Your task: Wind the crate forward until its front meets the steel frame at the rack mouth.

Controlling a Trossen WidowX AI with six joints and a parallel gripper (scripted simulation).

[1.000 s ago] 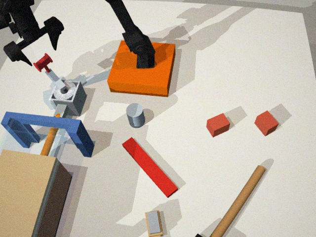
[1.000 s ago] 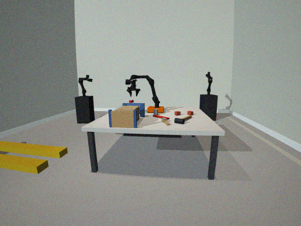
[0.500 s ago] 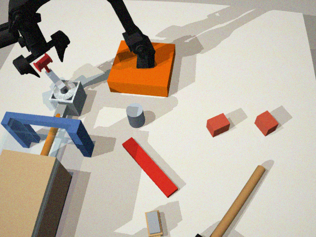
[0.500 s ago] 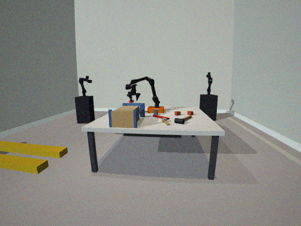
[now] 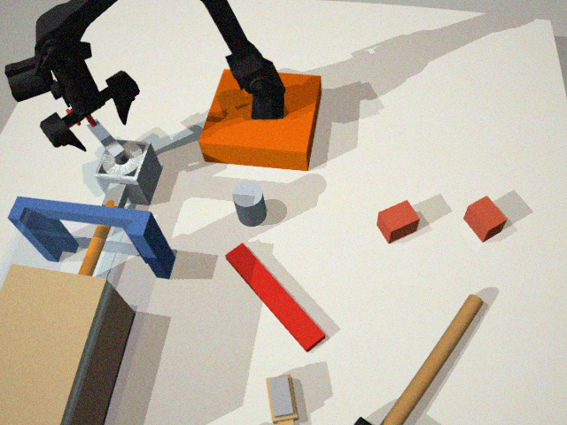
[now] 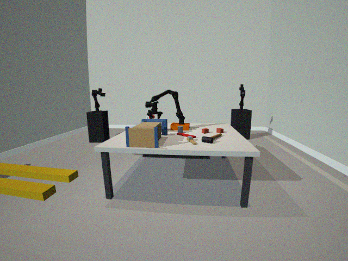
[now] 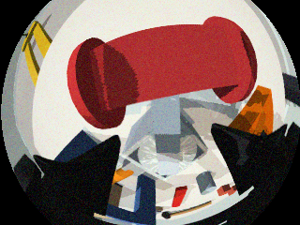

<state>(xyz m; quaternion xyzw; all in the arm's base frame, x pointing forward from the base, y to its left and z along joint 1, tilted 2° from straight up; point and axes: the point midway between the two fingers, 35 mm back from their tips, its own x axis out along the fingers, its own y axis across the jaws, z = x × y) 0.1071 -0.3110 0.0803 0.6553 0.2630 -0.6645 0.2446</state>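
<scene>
Right now my gripper tip is 1 cm past the winch handle and 1 cm to the left of it. Also, from my gripper tip: red knob: 4 cm behind, 4 cm to the right, 3 cm above; then flat red bar: 28 cm ahead, 33 cm to the left, 11 cm below; then grey winch: 2 cm ahead, 3 cm to the left, 8 cm below.
</scene>
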